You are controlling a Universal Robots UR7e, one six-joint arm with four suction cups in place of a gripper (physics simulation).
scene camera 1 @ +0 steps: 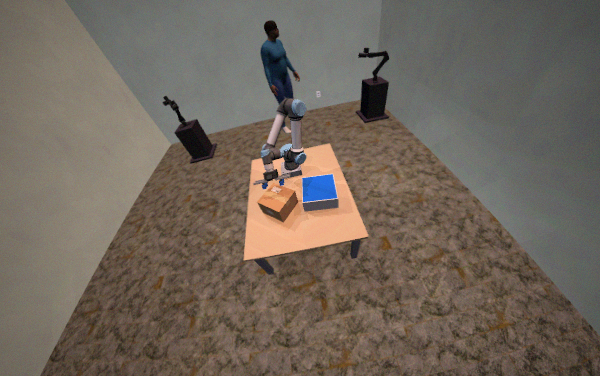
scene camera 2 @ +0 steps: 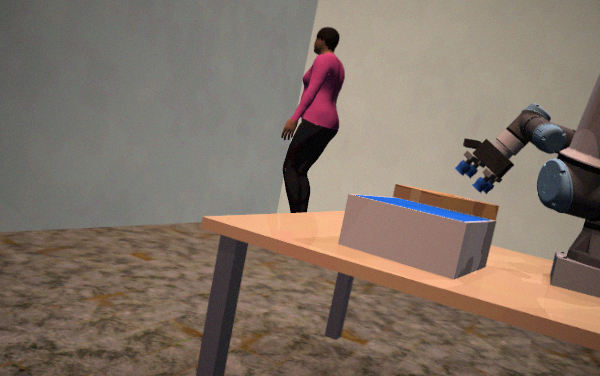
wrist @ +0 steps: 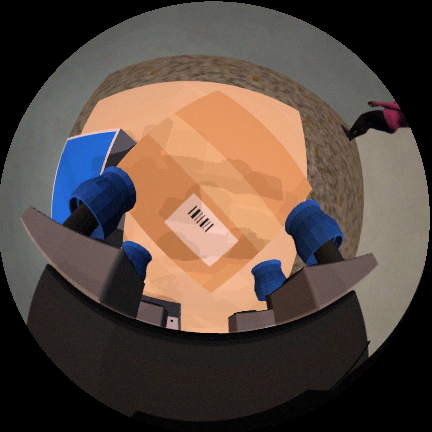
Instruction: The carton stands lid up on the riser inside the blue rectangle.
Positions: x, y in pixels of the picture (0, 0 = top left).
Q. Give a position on a brown carton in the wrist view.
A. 213, 185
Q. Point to the suction head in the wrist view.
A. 110, 194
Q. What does the brown carton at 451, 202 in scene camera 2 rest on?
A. The table.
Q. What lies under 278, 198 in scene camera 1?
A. A brown carton.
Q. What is the suction head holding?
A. Nothing.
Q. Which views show the brown carton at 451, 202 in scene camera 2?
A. Scene camera 1, scene camera 2 and the wrist view: all of them.
